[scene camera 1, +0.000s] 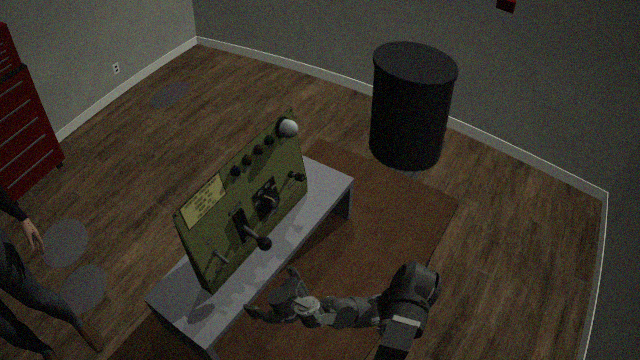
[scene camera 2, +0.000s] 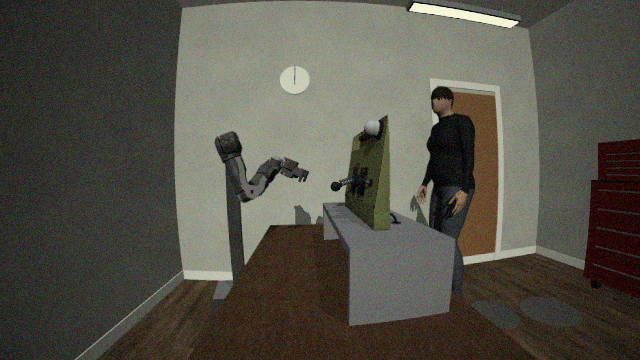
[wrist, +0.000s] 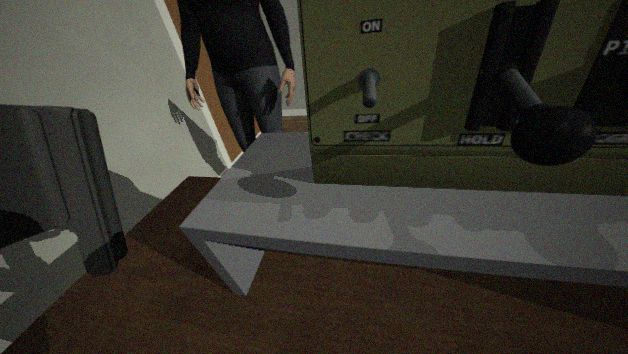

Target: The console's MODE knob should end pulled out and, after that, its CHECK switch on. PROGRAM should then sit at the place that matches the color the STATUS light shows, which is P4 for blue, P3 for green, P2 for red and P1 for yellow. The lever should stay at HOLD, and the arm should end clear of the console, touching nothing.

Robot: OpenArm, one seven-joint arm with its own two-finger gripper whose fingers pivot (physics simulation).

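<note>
The green console (scene camera 1: 200, 250) (scene camera 2: 381, 200) (wrist: 410, 50) stands on a grey bench. Its CHECK switch (scene camera 1: 220, 257) (wrist: 370, 90) points down at OFF. The black-balled lever (scene camera 1: 263, 243) (scene camera 2: 336, 186) (wrist: 552, 134) is down at HOLD. The PROGRAM knob (scene camera 1: 266, 201) is right of the lever; its setting is too small to read. A small dark knob (scene camera 1: 296, 176), apparently MODE, is at the right; whether it is pulled out is unclear. The pale dome (scene camera 1: 288, 128) (scene camera 2: 372, 128), apparently the STATUS light, shows no clear colour. My gripper (scene camera 1: 270, 291) (scene camera 2: 304, 176) is open, in front of the console, apart from it.
The grey bench (scene camera 1: 330, 182) (scene camera 2: 400, 280) (wrist: 320, 242) carries the console. A row of small dark lamps (scene camera 1: 247, 160) and a yellow placard (scene camera 1: 202, 200) are on the panel. A person (scene camera 2: 452, 145) (wrist: 240, 40) stands behind the bench. A black barrel (scene camera 1: 412, 110) stands beyond its right end.
</note>
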